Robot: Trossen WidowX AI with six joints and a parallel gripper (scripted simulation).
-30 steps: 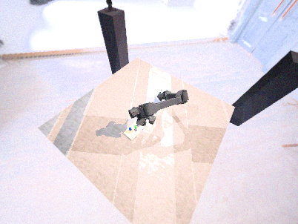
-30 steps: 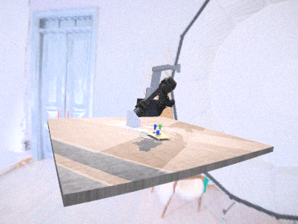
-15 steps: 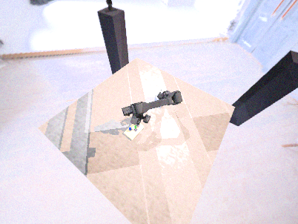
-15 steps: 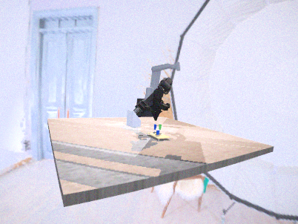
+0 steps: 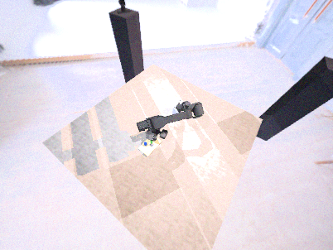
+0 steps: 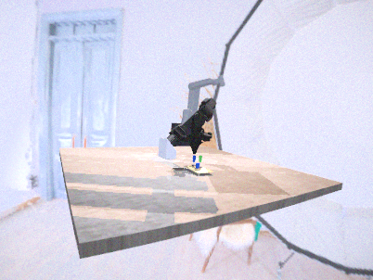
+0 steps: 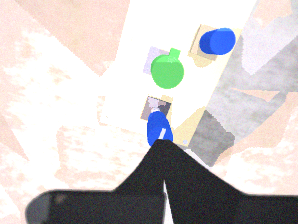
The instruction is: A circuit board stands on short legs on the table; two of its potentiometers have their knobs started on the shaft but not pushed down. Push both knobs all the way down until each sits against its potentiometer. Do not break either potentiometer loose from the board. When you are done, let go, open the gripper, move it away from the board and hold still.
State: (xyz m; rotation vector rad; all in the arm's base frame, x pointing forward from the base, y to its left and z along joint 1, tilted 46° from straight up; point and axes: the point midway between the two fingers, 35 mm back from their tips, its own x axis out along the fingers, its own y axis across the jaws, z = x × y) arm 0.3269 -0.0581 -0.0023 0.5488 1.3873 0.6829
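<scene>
My gripper tip is 20 mm above the blue knob. Also, from my gripper tip: green knob: 50 mm ahead, 10 mm to the left, 20 mm below.
</scene>
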